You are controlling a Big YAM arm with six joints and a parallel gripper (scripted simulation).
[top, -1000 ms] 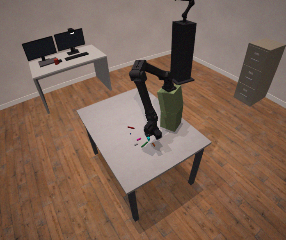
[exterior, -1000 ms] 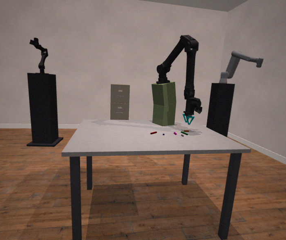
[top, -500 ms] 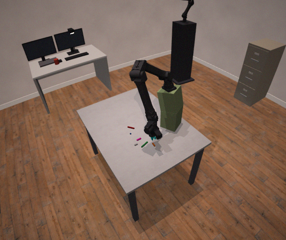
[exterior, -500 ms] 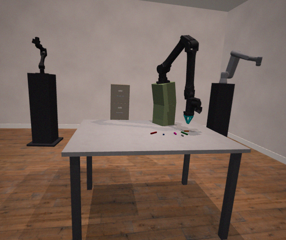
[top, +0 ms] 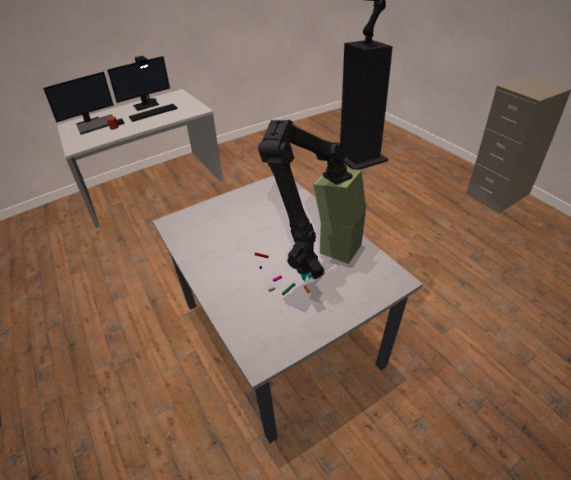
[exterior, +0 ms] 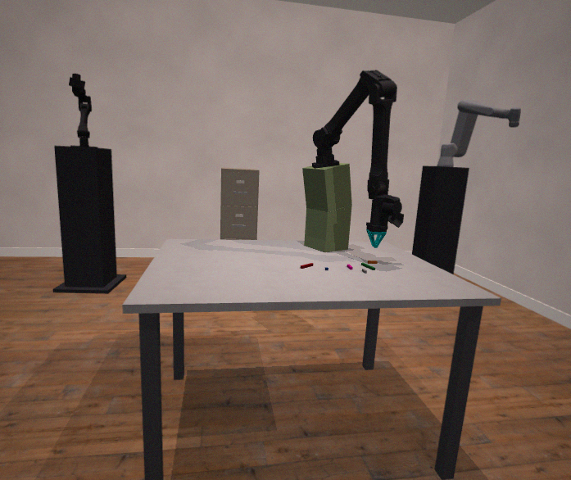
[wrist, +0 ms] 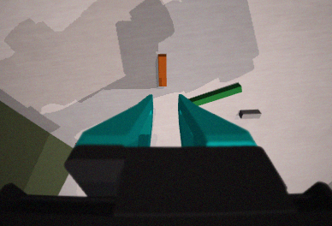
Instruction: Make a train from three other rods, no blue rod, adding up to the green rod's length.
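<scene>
Right now the orange rod is 8 cm below my hand. The rest, counted from my hand: grey rod: 13 cm ahead, 8 cm to the right, 8 cm below; green rod: 7 cm ahead, 4 cm to the right, 8 cm below; small blue rod: 12 cm ahead, 23 cm to the right, 8 cm below.
</scene>
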